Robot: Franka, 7 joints.
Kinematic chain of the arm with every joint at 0, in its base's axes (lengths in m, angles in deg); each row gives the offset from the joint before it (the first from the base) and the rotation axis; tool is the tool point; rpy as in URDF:
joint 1: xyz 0 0 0.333 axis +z
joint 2: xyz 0 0 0 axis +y
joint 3: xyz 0 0 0.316 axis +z
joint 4: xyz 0.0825 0 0 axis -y
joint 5: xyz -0.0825 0 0.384 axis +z
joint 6: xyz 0 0 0 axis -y
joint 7: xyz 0.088 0 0 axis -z
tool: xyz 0 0 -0.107 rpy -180 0 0
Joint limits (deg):
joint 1: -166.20..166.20
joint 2: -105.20..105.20
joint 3: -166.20..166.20
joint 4: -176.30..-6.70
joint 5: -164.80..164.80
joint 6: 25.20..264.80
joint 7: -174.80..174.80
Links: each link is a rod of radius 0.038 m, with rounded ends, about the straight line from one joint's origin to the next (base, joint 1, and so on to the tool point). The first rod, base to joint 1, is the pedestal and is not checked.
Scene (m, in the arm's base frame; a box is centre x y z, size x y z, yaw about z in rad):
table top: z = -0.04
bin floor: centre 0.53 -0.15 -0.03 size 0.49 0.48 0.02 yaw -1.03
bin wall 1: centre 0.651 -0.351 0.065 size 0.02 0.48 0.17 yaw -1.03
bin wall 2: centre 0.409 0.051 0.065 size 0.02 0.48 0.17 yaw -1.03
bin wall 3: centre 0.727 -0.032 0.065 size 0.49 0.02 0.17 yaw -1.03
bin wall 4: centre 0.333 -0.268 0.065 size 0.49 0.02 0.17 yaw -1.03
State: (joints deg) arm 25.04 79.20 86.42 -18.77 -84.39 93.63 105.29
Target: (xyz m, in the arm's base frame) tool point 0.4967 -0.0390 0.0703
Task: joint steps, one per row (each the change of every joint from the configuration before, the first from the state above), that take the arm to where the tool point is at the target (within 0.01 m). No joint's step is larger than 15 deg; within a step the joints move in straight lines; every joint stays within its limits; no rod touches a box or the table.
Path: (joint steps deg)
1: -9.66 -6.31 -6.34 -13.41 5.23 -11.13 0.00
2: -9.67 -6.31 -6.34 -13.41 5.23 -11.14 0.00
3: -9.66 -6.31 -6.34 -13.41 5.23 -11.13 0.00
4: -9.66 -6.30 -6.34 -13.40 5.24 -11.13 0.00
5: -9.66 -6.31 -6.34 -13.41 5.23 -11.13 0.00
6: -9.67 -6.31 -6.34 -13.41 5.23 -11.14 0.00
7: 1.83 13.41 -3.36 4.13 -3.11 7.72 0.00
8: 1.83 13.42 -3.36 4.13 -3.11 7.73 0.00

